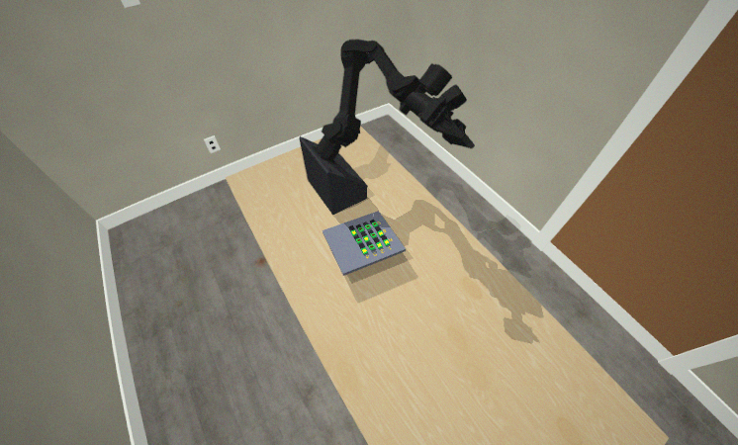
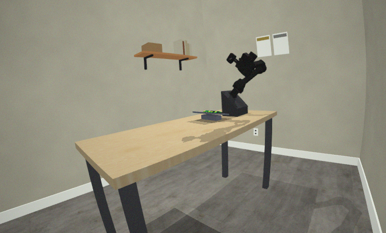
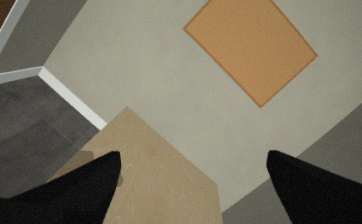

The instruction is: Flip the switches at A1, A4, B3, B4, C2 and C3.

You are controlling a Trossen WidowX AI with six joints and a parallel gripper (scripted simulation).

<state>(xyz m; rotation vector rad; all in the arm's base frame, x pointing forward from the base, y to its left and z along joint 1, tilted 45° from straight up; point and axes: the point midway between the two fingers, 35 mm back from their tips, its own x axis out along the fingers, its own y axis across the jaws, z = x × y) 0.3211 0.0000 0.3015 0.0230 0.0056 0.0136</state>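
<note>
The switch A1 lies 200 mm to the right of my hand and 300 mm below it. Round my hand: switch B2 (50 mm behind, 220 mm to the right, 300 mm below); switch A2 (10 mm behind, 230 mm to the right, 300 mm below); switch B1 (40 mm behind, 190 mm to the right, 300 mm below).
</note>
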